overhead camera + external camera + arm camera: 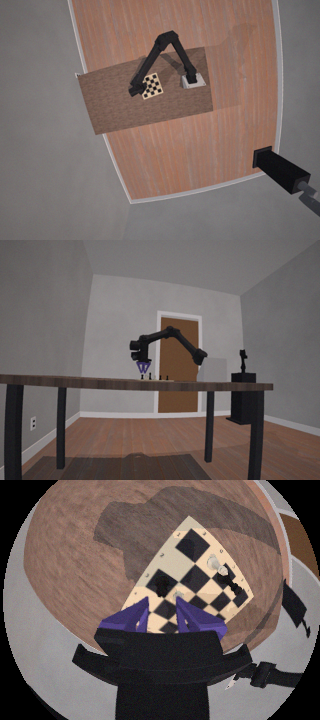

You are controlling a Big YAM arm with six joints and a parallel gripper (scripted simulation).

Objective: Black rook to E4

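The black piece lies 30 mm below my hand. The rest, counted from my hand: chessboard 70 mm behind, 10 mm to the right, 50 mm below; then white piece 30 mm behind, 80 mm to the right, 30 mm below.
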